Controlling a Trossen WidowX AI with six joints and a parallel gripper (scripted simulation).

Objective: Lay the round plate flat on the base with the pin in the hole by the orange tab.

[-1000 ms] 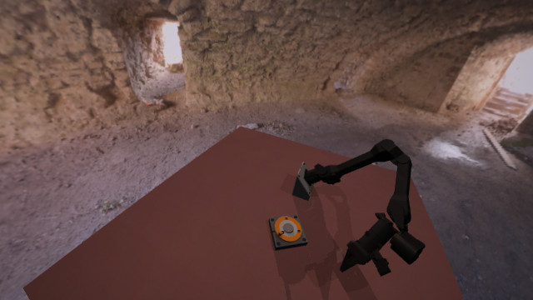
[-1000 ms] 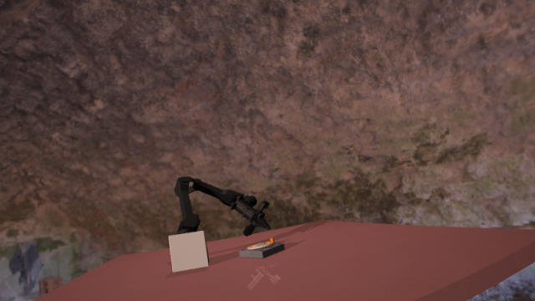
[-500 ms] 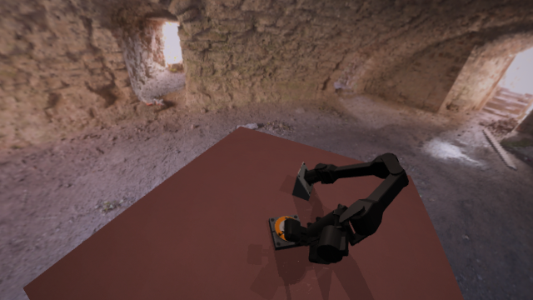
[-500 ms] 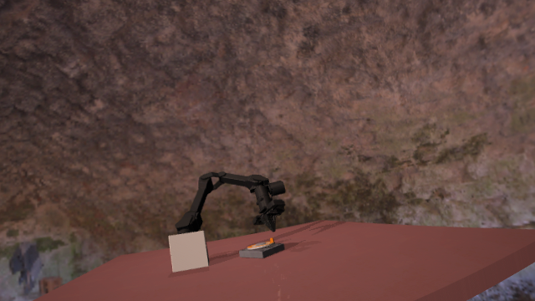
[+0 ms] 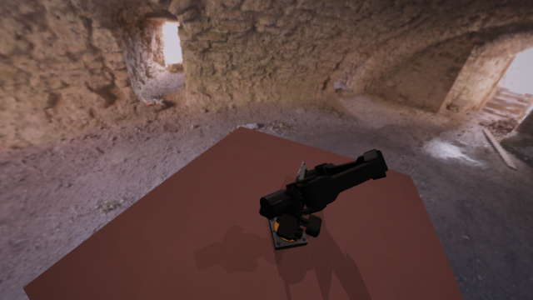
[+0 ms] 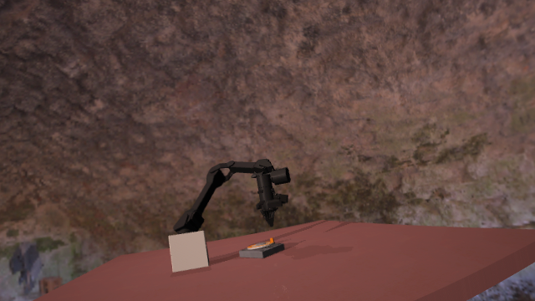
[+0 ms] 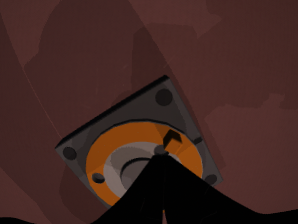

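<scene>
My gripper tip is now 3 cm past the round plate and 5 cm above it. The rest, counted from my gripper tip: square base 5 cm behind, 1 cm to the left, 7 cm below.
</scene>
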